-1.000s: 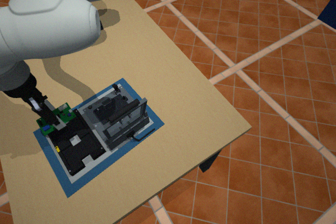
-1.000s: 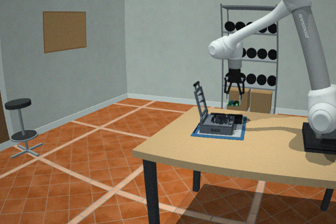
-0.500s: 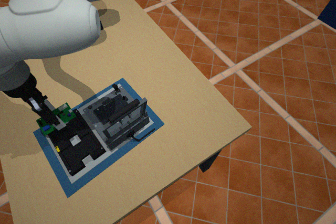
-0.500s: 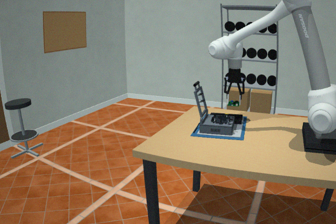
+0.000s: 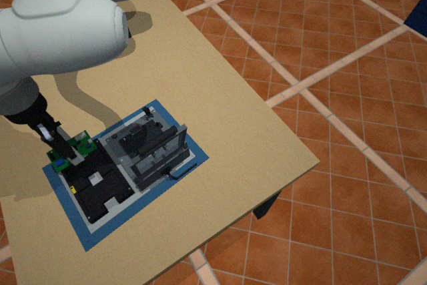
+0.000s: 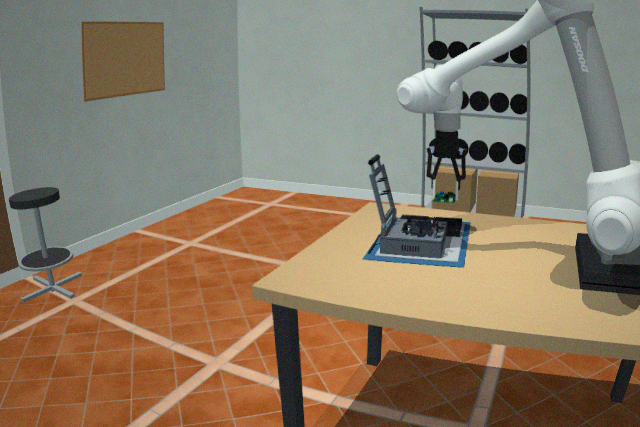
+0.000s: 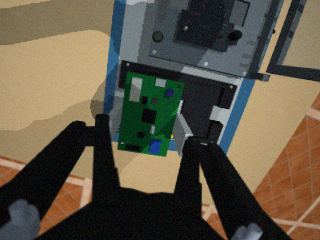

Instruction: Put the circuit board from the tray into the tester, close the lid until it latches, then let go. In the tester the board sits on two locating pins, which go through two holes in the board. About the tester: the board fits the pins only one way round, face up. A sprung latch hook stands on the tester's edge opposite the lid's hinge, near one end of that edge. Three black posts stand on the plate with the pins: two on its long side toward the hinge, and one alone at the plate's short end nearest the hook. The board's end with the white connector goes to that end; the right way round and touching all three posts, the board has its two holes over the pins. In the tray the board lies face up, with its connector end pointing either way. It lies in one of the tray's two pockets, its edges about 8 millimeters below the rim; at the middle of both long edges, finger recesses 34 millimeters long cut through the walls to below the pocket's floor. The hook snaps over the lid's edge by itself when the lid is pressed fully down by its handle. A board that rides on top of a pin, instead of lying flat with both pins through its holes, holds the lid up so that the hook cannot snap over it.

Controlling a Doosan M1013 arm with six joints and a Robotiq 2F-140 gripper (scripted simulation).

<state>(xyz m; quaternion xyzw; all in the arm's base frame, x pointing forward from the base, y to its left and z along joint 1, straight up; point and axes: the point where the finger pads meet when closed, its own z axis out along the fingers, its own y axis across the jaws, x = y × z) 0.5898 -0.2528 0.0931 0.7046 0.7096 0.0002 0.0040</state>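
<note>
The pin plate lies 18 cm to the left of my hand, 7 cm below it and 6 cm ahead of it. Round my hand: latch hook (23 cm to the left, 5 cm below); then lid (18 cm ahead, 17 cm to the left, 4 cm above).
</note>
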